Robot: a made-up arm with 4 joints.
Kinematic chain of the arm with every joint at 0, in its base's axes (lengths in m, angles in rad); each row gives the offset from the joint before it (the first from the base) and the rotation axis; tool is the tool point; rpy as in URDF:
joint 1: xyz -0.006 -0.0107 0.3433 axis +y
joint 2: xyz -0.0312 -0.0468 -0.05 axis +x
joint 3: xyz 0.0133 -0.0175 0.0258 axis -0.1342 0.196 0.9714
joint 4: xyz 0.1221 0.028 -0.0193 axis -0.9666 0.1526 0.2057
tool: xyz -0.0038 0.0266 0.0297 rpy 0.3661 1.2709 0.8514
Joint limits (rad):
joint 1: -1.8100..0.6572
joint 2: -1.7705..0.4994
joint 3: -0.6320..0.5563
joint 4: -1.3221..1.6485
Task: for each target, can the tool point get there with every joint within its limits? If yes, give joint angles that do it. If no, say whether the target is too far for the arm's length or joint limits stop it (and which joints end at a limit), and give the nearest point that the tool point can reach.
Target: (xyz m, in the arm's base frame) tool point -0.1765 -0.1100 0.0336
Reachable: no: too far | nearest point -0.0588 -0.0743 0.1999 | short by 0.207 m
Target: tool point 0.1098 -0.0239 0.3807
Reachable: yes | joints -0.9035 -0.5726 -0.1004 1.0720
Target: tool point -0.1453 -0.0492 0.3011
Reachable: no: joint limits stop it (at a limit: joint 1, joint 3) | nearest point -0.0578 -0.0469 0.2099 | short by 0.126 m
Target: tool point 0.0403 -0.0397 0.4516
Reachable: yes | joints -1.4076 -0.5698 -0.3751 0.6204
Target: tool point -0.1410 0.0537 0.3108
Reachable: no: joint limits stop it (at a limit: joint 1, joint 3) | nearest point -0.0308 0.0252 0.2447 | short by 0.132 m
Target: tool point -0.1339 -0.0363 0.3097
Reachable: no: joint limits stop it (at a limit: joint 1, joint 3, joint 4) | nearest point -0.0636 -0.0469 0.4074 | short by 0.121 m
